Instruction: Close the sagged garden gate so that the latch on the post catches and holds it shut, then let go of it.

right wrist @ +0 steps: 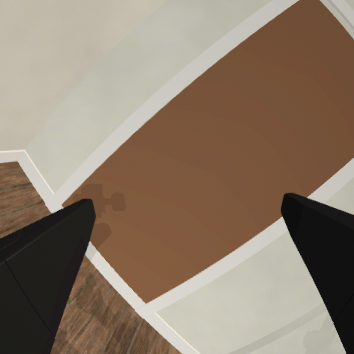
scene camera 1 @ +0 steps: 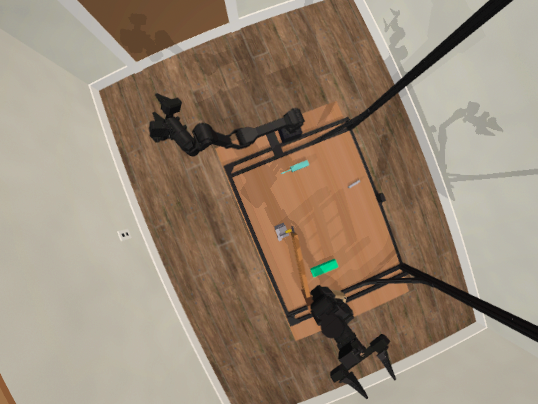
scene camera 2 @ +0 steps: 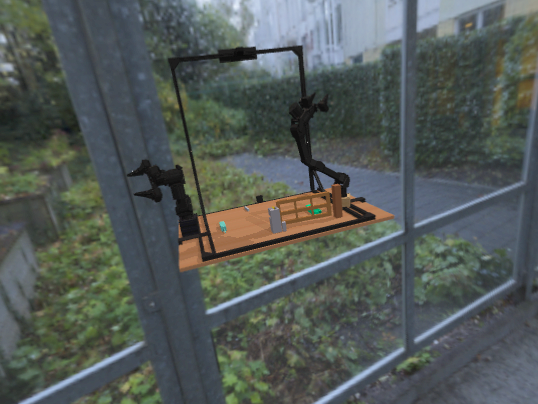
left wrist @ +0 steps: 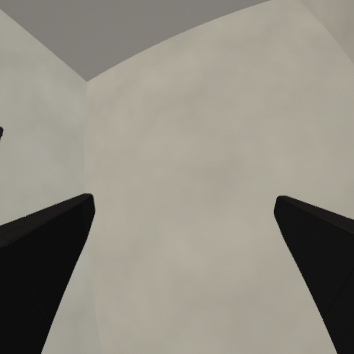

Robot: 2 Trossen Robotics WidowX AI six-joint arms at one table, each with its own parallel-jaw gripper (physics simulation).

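Places are measured from the left arm's base along level axes (x ahead, y left, z up), in centimetres.
Pixels of known places: left gripper, fingertip midpoint: (scene camera 1: 381, 389) (scene camera 2: 321, 93) (left wrist: 186, 204); right gripper, fingertip midpoint: (right wrist: 189, 205) (scene camera 1: 154, 103) (scene camera 2: 130, 184); left arm's base, origin of the base link: (scene camera 2: 341, 195); right arm's base, origin of the base link: (scene camera 1: 290, 126) (scene camera 2: 187, 217).
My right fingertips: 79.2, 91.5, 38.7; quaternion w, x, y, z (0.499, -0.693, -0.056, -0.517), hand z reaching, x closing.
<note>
Ahead of a thing's pixels: the offset from my right fingertips to its top centre, as dx, dy, dz. "*": to the spot under its first point.
The brown slatted gate (scene camera 1: 300, 260) (scene camera 2: 295, 210) stands upright, running from the brown hinge post @(* -77.6, -73.0, -36.0) (scene camera 2: 337, 201) to the grey latch post @(* -43.3, -54.2, -32.5) (scene camera 1: 280, 232) (scene camera 2: 275, 220). A yellow latch piece @(* -42.2, -58.1, -32.9) (scene camera 1: 288, 231) (scene camera 2: 273, 208) is at the grey post's top, close to the gate's free end; whether it has caught is too small to tell. My left gripper (scene camera 1: 381, 388) (scene camera 2: 320, 96) (left wrist: 186, 204) is open and empty, high up and beyond the table's edge, far from the gate. My right gripper (scene camera 1: 155, 106) (scene camera 2: 132, 184) (right wrist: 189, 205) is open and empty, out past the table's other end. Neither touches the gate.
A bright green block @(-61.4, -82.8, -43.0) (scene camera 1: 324, 268) (scene camera 2: 314, 209) lies beside the gate. A teal-handled tool @(-8.8, -57.6, -43.5) (scene camera 1: 300, 166) (scene camera 2: 223, 226) and a small grey piece @(-12.0, -92.7, -44.6) (scene camera 1: 354, 183) (scene camera 2: 246, 208) lie farther off on the table. Black frame bars edge the table, with uprights at its corners.
</note>
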